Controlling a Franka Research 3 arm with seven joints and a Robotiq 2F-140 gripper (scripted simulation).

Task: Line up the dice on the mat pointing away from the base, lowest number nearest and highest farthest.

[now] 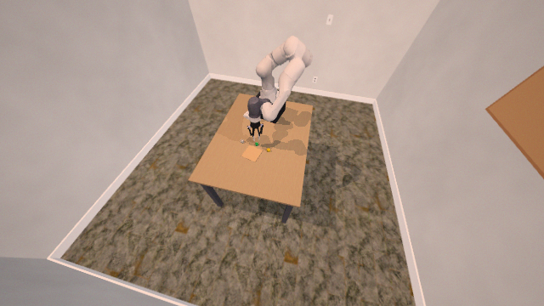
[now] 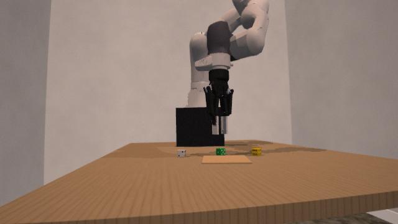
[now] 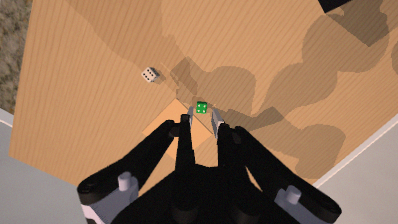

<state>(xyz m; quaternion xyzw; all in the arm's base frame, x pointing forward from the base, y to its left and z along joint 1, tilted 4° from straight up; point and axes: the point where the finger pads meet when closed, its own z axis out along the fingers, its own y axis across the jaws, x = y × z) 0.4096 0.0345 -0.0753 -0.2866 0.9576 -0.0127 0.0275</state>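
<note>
My gripper is now 10 cm above the green die. Also, from my hand: tan mat (10 cm ahead, 11 cm below); white die (2 cm ahead, 14 cm to the right, 10 cm below); yellow die (3 cm ahead, 12 cm to the left, 10 cm below).
</note>
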